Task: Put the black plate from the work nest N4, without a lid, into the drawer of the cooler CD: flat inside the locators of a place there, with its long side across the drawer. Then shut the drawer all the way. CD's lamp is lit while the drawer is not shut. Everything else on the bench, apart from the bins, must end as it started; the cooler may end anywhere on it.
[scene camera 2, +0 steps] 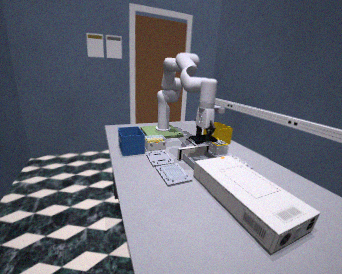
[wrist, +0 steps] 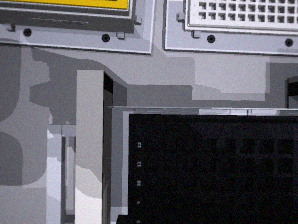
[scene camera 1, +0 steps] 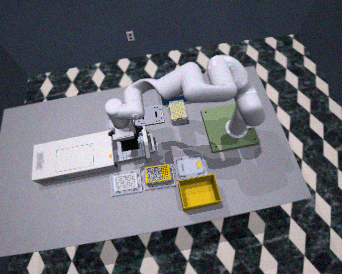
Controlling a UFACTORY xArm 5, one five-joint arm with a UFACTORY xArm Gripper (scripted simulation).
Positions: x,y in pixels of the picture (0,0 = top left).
Scene:
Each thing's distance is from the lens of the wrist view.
black plate (wrist: 164,150): 0.15 m
cooler drawer (wrist: 102,130): 0.23 m
The marked spots on the cooler drawer and the black plate are 0.09 m apart.

